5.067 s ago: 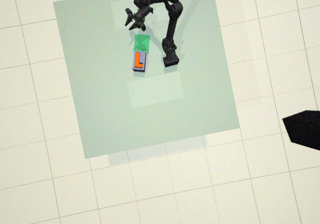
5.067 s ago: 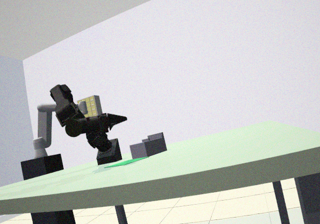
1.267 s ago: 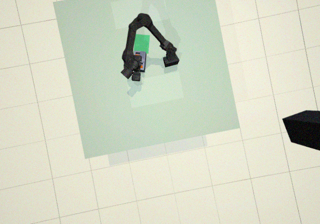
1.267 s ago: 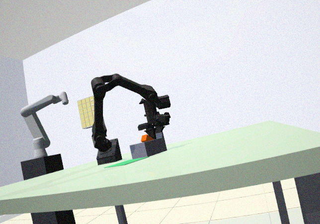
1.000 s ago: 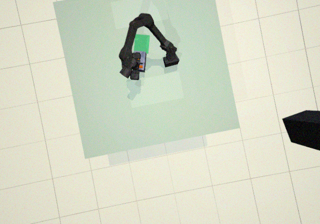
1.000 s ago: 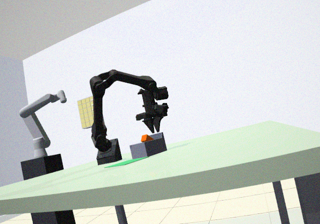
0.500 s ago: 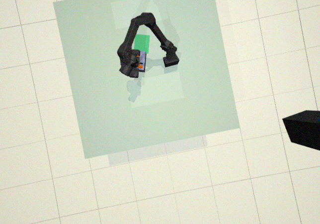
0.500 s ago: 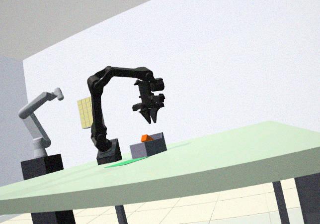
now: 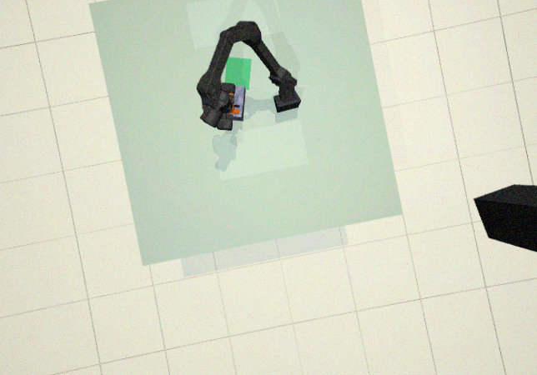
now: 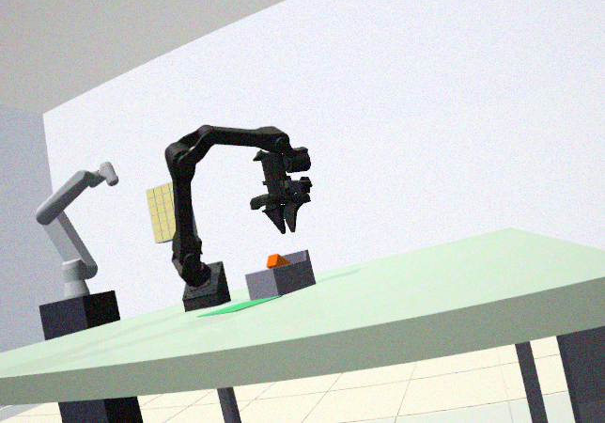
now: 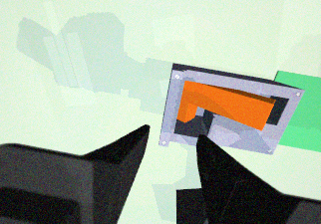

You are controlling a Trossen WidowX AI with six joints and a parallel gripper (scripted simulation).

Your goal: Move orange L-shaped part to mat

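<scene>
Right now my gripper tip is 10 cm above the orange L-shaped part, 4 cm to the left of it and 2 cm past it. From my gripper tip the other things lie so: green mat 20 cm to the right, 16 cm below, 10 cm behind.
</scene>
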